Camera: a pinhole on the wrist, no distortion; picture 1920 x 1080 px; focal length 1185.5 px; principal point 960.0 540.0 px. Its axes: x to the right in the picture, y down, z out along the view. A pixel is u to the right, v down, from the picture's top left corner.
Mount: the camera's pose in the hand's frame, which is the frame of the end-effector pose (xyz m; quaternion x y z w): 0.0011 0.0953 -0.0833 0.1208 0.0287 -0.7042 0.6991
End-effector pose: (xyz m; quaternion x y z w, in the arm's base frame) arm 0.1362 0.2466 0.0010 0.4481 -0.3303 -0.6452 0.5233
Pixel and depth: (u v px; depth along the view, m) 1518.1 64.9 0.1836
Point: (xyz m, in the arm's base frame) 0.0692 0.3423 0.0253
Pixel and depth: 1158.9 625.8 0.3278
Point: -0.0821 0.2605 0.0663
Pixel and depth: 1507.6 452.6 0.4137
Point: -0.1797 0.3558 -0.0349
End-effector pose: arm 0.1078 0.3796 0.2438 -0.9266 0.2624 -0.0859 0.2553
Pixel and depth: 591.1 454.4 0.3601
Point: 0.0729 0.4451 -0.0698
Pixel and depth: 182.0 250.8 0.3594
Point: -0.0286 0.3957 -0.1497
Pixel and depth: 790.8 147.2 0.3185
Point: 0.0163 0.4963 0.0119
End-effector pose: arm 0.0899 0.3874 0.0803 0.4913 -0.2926 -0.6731 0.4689
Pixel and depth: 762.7 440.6 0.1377
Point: 0.0727 0.3753 0.1860
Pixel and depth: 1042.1 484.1 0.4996
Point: -0.2836 0.4578 0.2127
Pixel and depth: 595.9 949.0 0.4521
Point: -0.2499 0.2203 0.2967
